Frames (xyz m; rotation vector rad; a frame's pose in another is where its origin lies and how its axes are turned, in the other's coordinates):
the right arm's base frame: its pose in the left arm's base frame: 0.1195 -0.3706 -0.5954 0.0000 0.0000 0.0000
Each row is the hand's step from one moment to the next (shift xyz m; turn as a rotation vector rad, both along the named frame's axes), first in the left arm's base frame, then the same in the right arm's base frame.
Working: the left arm's base frame: its pose in the right arm's base frame: -0.1195 0.3706 0.5954 0.0000 0.0000 0.0000

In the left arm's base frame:
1: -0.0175 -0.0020 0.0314 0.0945 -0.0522 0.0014
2: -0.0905 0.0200 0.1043 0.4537 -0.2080 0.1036
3: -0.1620 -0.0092 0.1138 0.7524 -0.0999 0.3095
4: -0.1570 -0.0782 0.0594 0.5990 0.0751 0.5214
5: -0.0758 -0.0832 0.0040 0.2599 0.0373 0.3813
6: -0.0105 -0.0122 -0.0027 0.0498 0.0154 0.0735
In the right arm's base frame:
1: -0.0175 -0.0020 0.0314 0.0945 -0.0522 0.0014
2: -0.0905 0.0200 0.1043 0.4537 -0.2080 0.1036
3: -0.1620 -0.0092 0.1138 0.7524 -0.0999 0.3095
4: -0.1570 -0.0782 0.0594 0.5990 0.0751 0.5214
5: -0.0758 -0.0832 0.0040 0.2599 0.0373 0.3813
6: -0.0105 -0.0122 -0.0027 0.0498 0.0154 0.0735

